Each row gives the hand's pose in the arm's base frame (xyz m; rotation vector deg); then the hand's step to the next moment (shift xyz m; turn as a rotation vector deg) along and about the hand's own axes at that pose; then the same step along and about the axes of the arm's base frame.
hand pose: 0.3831 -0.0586 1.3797 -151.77 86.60 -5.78
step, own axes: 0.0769 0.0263 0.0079 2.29 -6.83 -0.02
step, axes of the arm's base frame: 0.0174 -0.0792 -0.0098 7.00 1.48 0.81
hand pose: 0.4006 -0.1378 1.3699 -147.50 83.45 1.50
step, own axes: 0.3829 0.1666 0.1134 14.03 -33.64 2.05
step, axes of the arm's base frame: 0.0653 -0.3895 -0.1768 36.08 5.34 1.57
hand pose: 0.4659 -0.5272 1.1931 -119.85 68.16 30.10
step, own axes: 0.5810 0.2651 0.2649 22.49 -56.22 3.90
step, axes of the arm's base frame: 0.0590 -0.2527 -0.6408 59.80 9.84 2.88
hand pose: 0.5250 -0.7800 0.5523 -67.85 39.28 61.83
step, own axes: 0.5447 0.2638 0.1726 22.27 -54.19 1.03
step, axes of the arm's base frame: -0.0603 0.3293 -0.5329 58.15 7.05 1.50
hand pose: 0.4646 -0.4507 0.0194 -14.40 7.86 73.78
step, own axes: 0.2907 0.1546 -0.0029 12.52 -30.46 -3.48
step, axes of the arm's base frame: -0.0680 0.3095 -0.0894 32.84 2.91 -3.07
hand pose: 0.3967 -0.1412 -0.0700 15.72 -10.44 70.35
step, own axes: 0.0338 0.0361 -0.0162 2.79 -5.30 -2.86
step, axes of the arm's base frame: -0.0232 0.0466 -0.0019 5.89 1.74 -2.51
